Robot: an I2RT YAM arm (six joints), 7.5 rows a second.
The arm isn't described. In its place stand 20 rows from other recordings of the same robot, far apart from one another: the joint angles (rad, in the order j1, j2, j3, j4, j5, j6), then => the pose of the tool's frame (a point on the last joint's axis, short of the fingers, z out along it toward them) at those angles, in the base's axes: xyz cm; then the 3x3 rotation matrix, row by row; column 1 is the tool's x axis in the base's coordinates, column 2 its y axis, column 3 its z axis.
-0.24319 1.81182 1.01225 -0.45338 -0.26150 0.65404 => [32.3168, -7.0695, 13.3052], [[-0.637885, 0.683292, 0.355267], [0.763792, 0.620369, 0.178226], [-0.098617, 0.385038, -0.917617]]
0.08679 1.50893 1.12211 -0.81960 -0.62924 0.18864 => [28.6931, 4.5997, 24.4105], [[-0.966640, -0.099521, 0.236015], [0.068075, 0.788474, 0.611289], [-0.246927, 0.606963, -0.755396]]
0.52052 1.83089 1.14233 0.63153 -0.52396 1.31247 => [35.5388, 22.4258, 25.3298], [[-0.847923, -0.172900, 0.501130], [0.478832, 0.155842, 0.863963], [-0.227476, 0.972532, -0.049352]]
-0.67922 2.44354 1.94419 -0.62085 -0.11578 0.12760 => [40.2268, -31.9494, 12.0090], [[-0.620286, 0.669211, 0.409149], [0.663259, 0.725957, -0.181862], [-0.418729, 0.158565, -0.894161]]
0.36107 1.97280 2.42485 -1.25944 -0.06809 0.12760 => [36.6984, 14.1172, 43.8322], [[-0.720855, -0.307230, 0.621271], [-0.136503, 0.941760, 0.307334], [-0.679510, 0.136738, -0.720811]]
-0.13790 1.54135 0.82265 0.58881 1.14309 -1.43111 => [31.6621, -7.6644, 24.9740], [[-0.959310, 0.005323, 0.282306], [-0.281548, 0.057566, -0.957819], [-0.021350, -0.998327, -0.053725]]
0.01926 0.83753 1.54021 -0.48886 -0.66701 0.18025 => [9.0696, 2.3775, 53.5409], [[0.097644, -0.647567, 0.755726], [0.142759, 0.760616, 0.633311], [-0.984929, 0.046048, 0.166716]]
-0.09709 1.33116 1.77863 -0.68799 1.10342 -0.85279 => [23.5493, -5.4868, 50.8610], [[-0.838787, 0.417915, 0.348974], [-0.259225, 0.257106, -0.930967], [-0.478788, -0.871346, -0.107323]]
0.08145 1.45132 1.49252 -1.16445 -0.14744 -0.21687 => [27.6769, 2.7840, 34.7202], [[-0.846525, -0.333810, 0.414688], [-0.282650, 0.941944, 0.181246], [-0.451115, 0.036218, -0.891731]]
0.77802 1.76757 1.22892 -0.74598 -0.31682 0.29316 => [23.6634, 24.8739, 19.4789], [[-0.865017, -0.500983, -0.027605], [-0.466841, 0.783463, 0.410177], [-0.183864, 0.367697, -0.911588]]
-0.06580 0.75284 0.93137 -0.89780 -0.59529 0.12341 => [13.6659, 1.1001, 32.8382], [[-0.697524, -0.282777, 0.658406], [0.148107, 0.842104, 0.518579], [-0.701088, 0.459236, -0.545507]]
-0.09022 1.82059 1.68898 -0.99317 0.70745 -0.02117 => [37.5981, -5.7244, 30.5467], [[-0.905662, 0.328588, 0.267967], [0.065777, 0.733228, -0.676794], [-0.418867, -0.595320, -0.685671]]
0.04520 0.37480 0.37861 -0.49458 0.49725 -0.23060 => [11.2609, -1.1905, 22.1459], [[-0.545344, 0.262881, 0.795923], [-0.225754, 0.868398, -0.441498], [-0.807239, -0.420451, -0.414229]]
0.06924 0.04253 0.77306 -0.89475 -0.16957 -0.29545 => [0.5873, 0.6430, 31.5060], [[-0.087809, -0.271618, 0.958391], [-0.293773, 0.926378, 0.235629], [-0.951833, -0.260859, -0.161138]]
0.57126 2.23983 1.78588 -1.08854 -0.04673 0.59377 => [36.3634, 23.5702, 15.7558], [[-0.999759, 0.021887, -0.001475], [0.021774, 0.998272, 0.054582], [0.002667, 0.054537, -0.998508]]
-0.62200 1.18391 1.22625 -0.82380 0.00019 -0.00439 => [19.5401, -14.0097, 35.1112], [[-0.574961, 0.580253, 0.576824], [0.406807, 0.814430, -0.413778], [-0.709879, -0.003250, -0.704317]]
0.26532 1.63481 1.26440 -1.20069 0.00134 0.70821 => [27.6930, 7.5200, 23.4602], [[-0.903517, 0.428552, 0.000058], [0.428552, 0.903516, -0.001373], [-0.000641, -0.001215, -0.999999]]
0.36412 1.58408 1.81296 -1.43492 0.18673 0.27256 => [27.0892, 9.6168, 38.9689], [[-0.918280, -0.042421, 0.393653], [-0.066892, 0.996574, -0.048645], [-0.390241, -0.071002, -0.917971]]
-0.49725 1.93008 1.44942 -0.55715 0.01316 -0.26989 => [36.3193, -19.7651, 20.6172], [[-0.858325, 0.263534, 0.440259], [0.162508, 0.953476, -0.253918], [-0.486692, -0.146398, -0.861219]]
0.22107 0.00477 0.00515 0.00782 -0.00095 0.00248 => [10.7876, 2.4279, 17.5752], [[0.007454, -0.220220, 0.975422], [0.004217, 0.975447, 0.220193], [-0.999963, 0.002472, 0.008200]]
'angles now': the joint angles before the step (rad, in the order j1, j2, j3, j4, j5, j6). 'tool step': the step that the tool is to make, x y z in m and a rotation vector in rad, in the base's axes. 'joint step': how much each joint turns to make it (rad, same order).
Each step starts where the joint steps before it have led.
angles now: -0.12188 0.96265 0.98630 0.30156 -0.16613 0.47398
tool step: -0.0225 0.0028 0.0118 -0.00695 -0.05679 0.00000
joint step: 0.00027 -0.07181 0.00010 -0.01471 0.00025 -0.00010
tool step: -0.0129 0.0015 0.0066 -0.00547 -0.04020 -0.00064
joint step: -0.00042 -0.03893 -0.00022 0.00176 -0.00001 -0.00059
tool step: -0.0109 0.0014 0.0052 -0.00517 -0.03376 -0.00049
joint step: 0.00046 -0.03219 0.00018 0.00154 0.00042 -0.00135
